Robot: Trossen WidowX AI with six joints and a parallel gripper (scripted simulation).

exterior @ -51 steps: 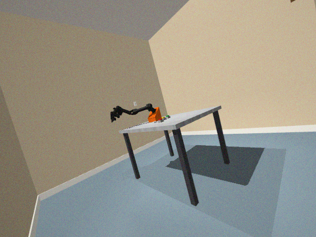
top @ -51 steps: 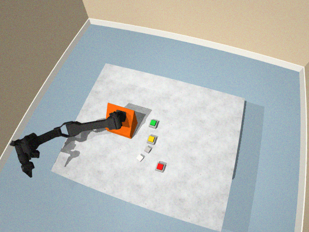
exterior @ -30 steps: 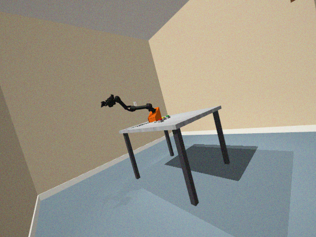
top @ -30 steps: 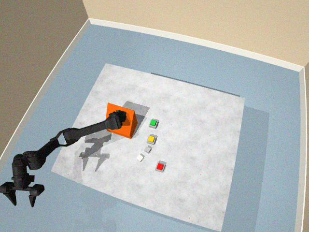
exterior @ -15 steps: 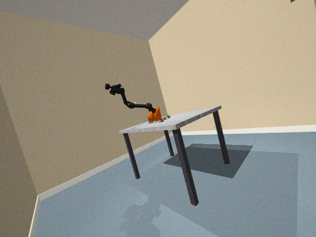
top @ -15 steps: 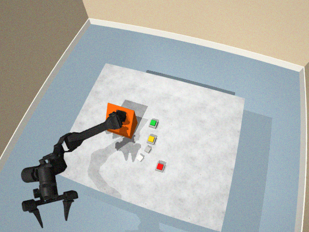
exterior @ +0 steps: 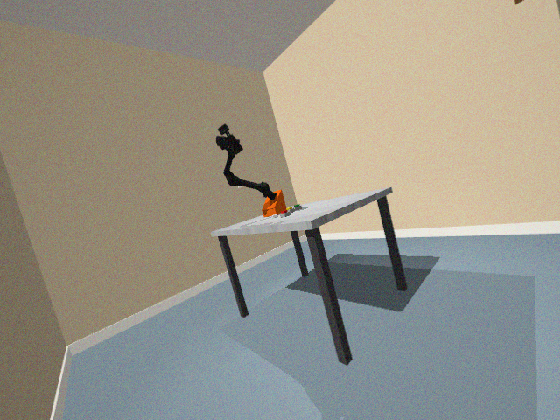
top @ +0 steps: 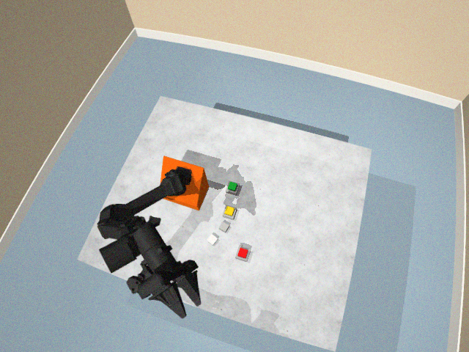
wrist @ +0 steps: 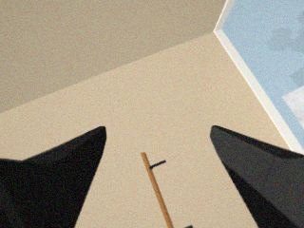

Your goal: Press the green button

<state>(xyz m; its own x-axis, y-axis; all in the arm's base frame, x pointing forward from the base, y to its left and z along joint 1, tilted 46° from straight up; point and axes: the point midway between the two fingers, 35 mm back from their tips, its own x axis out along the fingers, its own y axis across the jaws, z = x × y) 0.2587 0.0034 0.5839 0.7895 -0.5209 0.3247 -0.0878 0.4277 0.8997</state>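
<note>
My gripper tip is now 10 cm past the green button, 50 cm to the right of it and 52 cm above it. From my gripper tip the other things lie so: white block 11 cm behind, 26 cm to the left, 54 cm below; then grey block 8 cm behind, 33 cm to the left, 54 cm below; then red button 3 cm ahead, 24 cm to the left, 52 cm below.
</note>
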